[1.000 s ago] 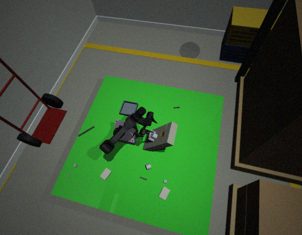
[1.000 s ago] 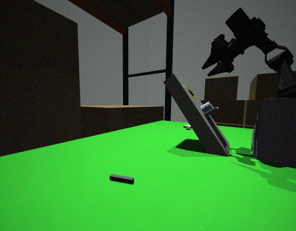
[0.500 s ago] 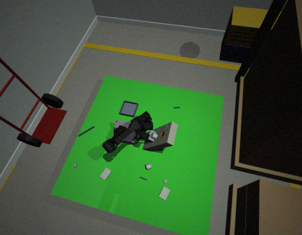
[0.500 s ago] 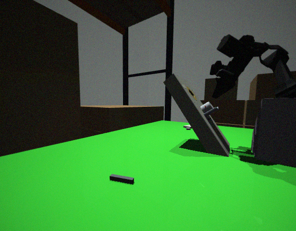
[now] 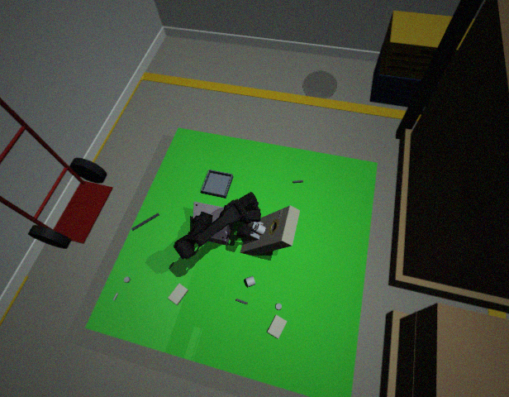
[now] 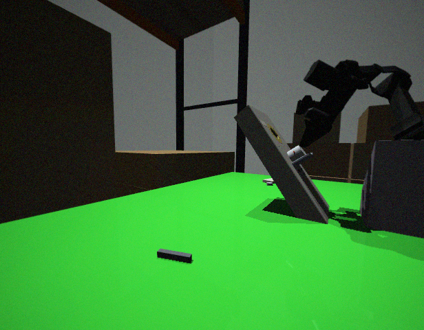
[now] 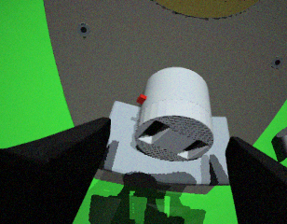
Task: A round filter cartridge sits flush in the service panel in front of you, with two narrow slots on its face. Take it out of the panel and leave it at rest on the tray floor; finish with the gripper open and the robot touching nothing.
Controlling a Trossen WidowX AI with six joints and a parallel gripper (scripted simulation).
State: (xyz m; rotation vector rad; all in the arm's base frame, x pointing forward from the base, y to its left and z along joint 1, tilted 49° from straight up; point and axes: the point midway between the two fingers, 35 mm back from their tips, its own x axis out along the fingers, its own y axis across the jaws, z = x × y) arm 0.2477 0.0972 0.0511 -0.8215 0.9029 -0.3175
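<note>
The white round filter cartridge is 1 cm ahead of my gripper tip and 2 cm below it. Also, from my gripper tip: square tray (35 cm behind, 25 cm to the left, 19 cm below); grey service panel (5 cm ahead, 4 cm below); grey ledge (6 cm below).
</note>
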